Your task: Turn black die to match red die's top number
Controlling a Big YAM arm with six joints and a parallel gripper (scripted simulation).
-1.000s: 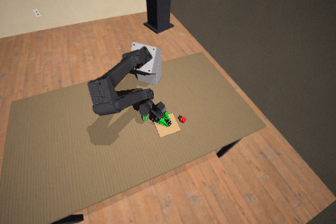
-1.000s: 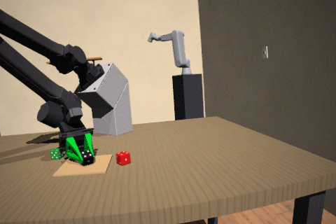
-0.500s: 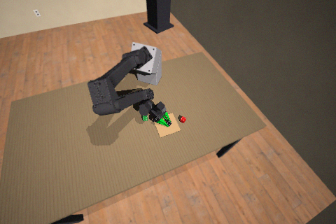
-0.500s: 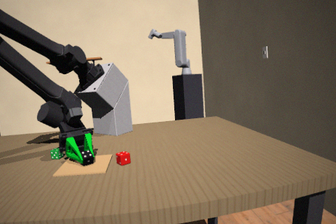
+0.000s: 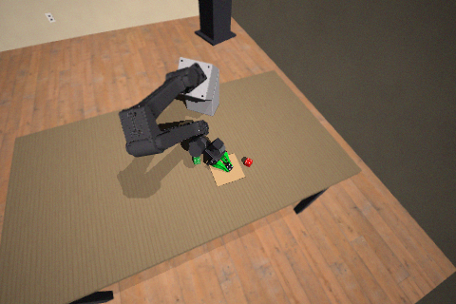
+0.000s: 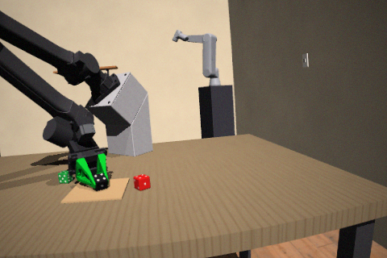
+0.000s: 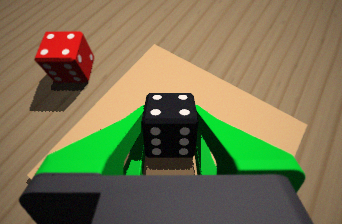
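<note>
The black die lies right at my hand. Also, from my hand: red die 3 cm ahead, 10 cm to the left, 1 cm below; then tan mat 1 cm behind, 1 cm to the right, 2 cm below; then green die 13 cm behind, 9 cm to the right, 1 cm below.
</note>
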